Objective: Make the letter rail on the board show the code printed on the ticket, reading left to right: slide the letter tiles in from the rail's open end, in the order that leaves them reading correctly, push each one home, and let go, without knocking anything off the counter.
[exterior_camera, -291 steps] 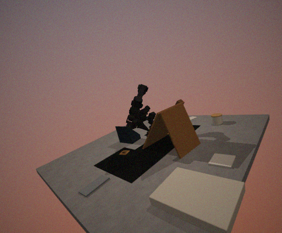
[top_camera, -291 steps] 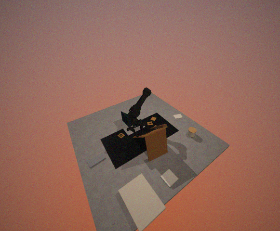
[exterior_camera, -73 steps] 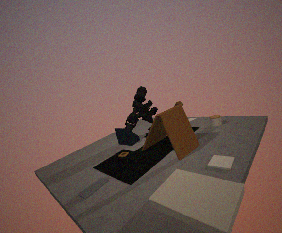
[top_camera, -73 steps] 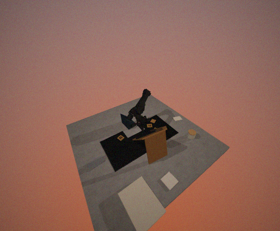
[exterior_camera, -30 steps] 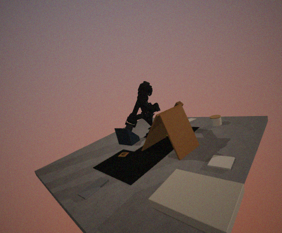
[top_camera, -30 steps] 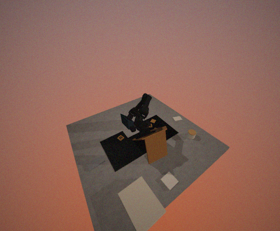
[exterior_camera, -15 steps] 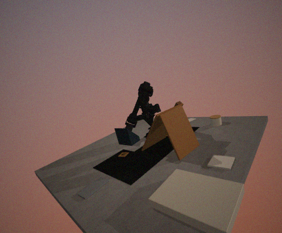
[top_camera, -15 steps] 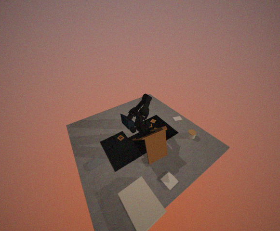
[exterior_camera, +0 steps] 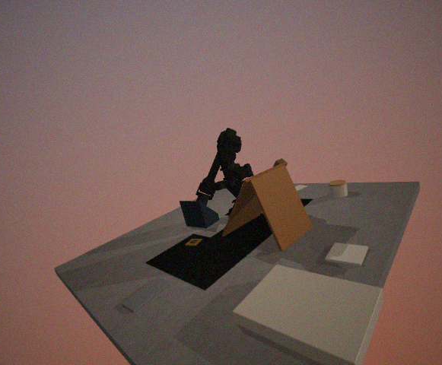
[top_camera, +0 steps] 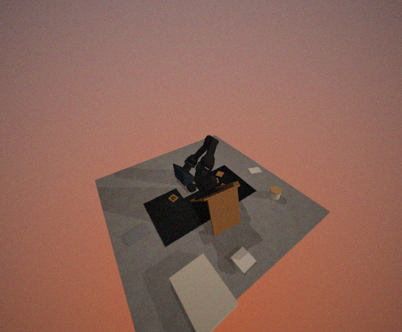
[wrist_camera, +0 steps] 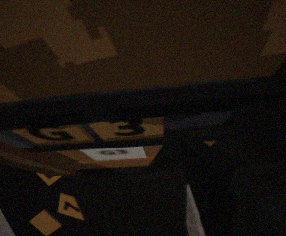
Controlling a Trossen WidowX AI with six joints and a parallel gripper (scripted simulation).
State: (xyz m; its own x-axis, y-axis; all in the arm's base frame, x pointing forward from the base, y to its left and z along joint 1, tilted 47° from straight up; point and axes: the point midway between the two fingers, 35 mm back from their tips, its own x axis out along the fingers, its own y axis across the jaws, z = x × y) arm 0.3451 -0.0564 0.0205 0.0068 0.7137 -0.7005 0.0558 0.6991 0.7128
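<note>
Now: gripper tip 80 mm above the white ticket, 70 mm to the right of it and 40 mm past it. The rest, counted from my gripper tip: white pad (400 mm ahead, 160 mm below, 10 mm to the left); black mat (160 mm below, 140 mm behind, 40 mm to the left); flat grey plate (450 mm to the right, 160 mm below, 50 mm behind).
</note>
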